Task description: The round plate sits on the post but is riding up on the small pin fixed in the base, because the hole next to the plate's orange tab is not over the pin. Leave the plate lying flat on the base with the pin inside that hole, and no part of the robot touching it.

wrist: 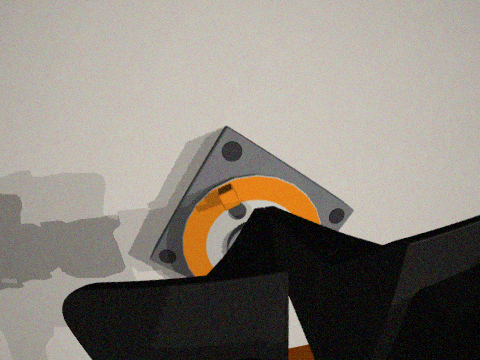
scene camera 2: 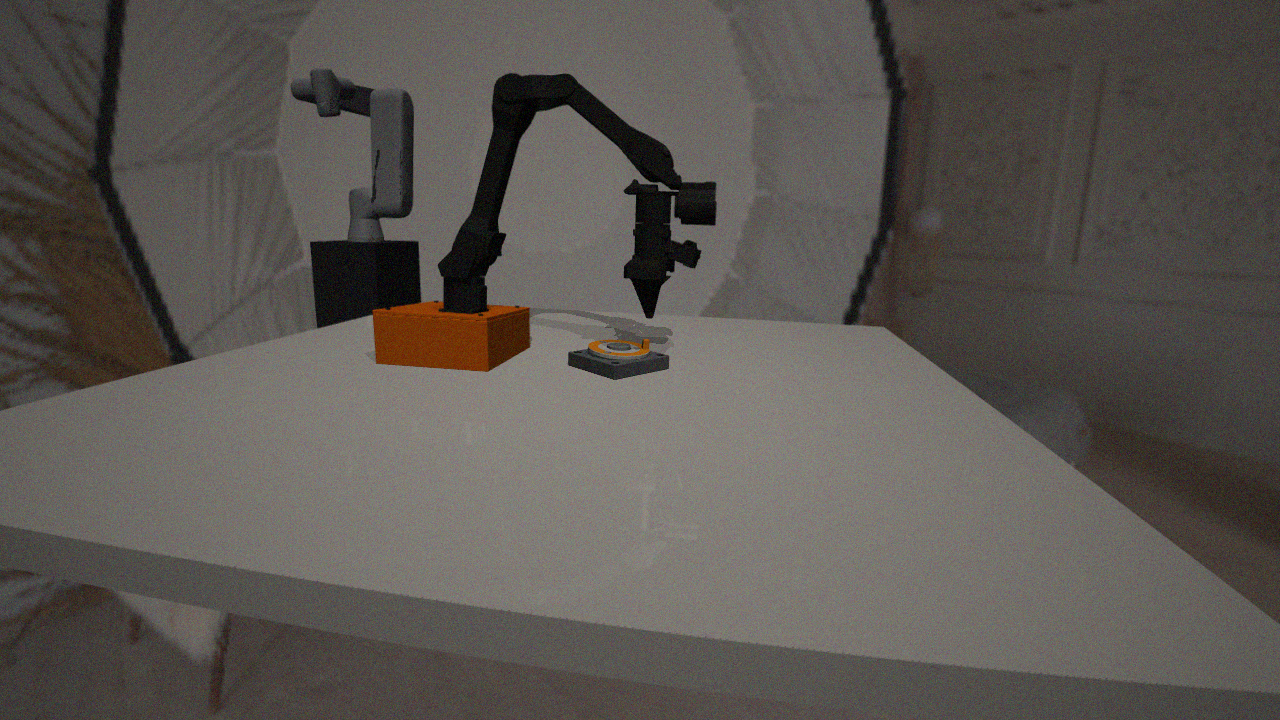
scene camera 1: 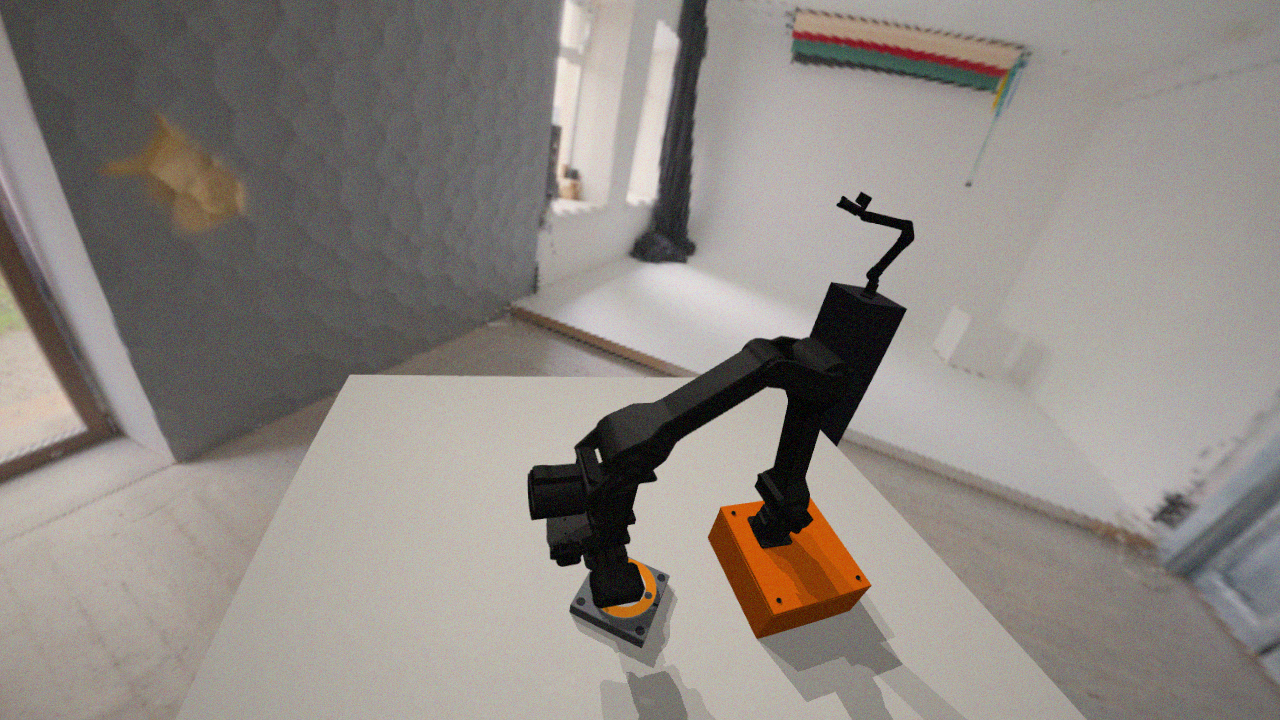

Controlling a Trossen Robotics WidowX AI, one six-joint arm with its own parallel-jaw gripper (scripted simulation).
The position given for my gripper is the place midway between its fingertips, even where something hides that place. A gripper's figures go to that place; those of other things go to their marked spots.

My gripper (wrist: 264, 217): 10 cm from the lens. An orange round plate (wrist: 209, 224) is 16 cm from the lens. A grey square base (wrist: 232, 154) is 16 cm from the lens.
